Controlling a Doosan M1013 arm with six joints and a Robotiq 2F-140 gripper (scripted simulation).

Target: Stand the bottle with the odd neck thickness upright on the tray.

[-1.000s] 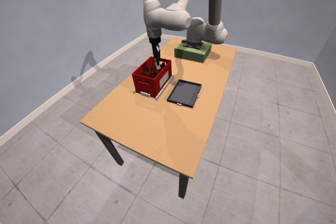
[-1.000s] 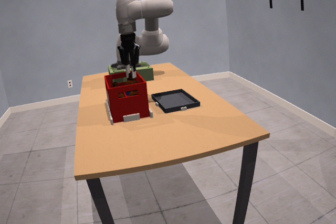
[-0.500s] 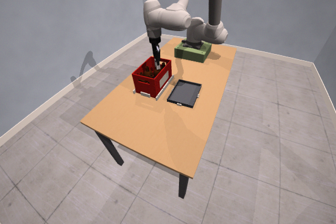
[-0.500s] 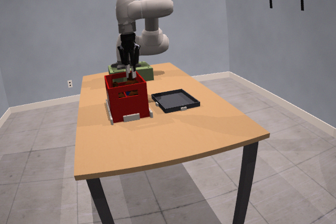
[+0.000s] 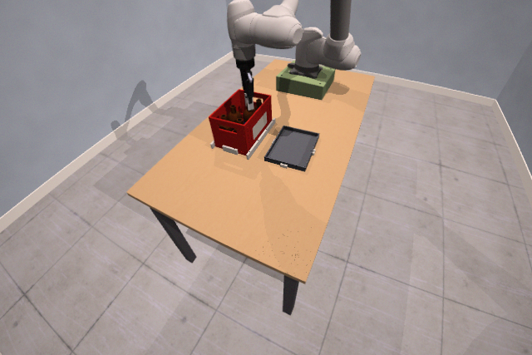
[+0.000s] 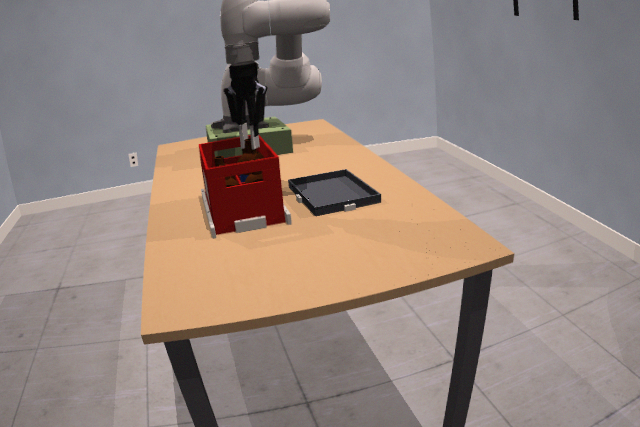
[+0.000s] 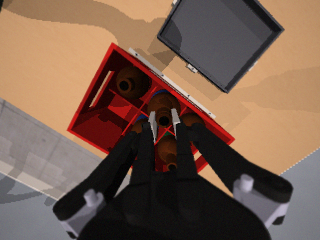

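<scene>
Now: the red crate 4 cm to the right of my hand and 12 cm below it. Also, from my hand: dark grey tray (1 cm ahead, 22 cm to the left, 19 cm below); glass bottle (9 cm ahead, 9 cm to the right, 12 cm below).
</scene>
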